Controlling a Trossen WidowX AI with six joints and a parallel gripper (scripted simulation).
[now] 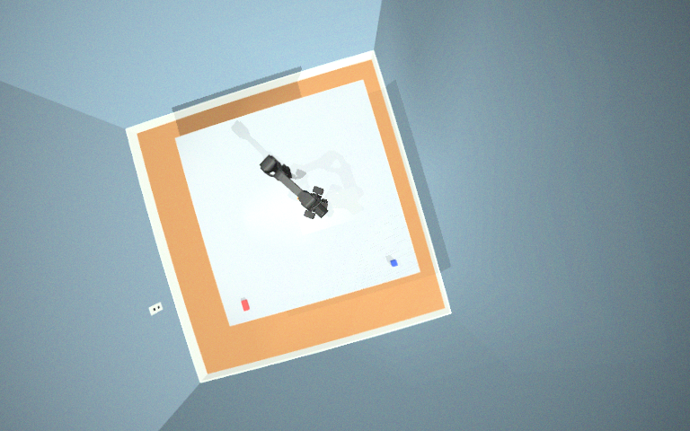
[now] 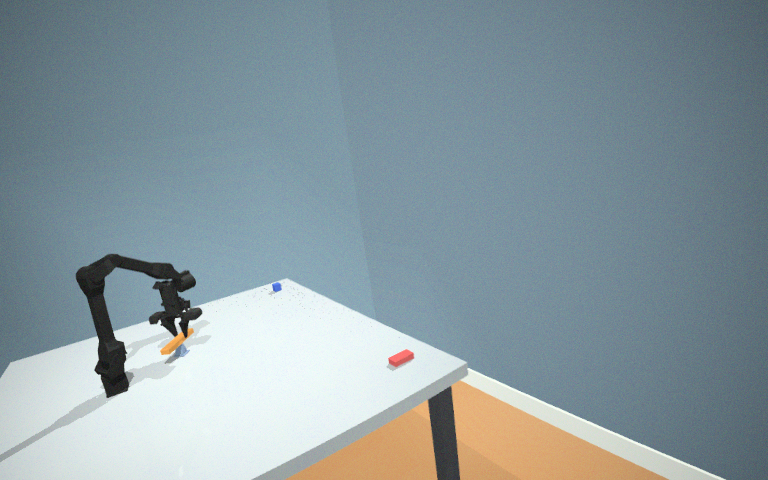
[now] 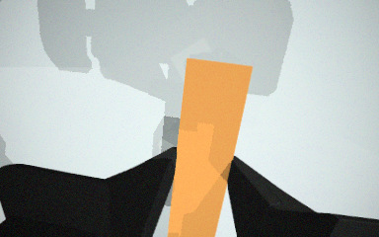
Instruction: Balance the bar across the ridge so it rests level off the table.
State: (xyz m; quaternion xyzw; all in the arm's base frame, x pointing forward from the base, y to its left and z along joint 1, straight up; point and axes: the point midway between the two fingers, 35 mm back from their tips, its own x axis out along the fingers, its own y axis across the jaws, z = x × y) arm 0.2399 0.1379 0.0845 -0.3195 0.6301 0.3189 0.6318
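The orange bar is 2 cm behind my gripper tip and 2 cm to the right of it. From my gripper tip the other things lie so: small blue cube (50 cm ahead, 36 cm to the left, 3 cm below); red block (50 cm ahead, 64 cm to the right, 4 cm below).
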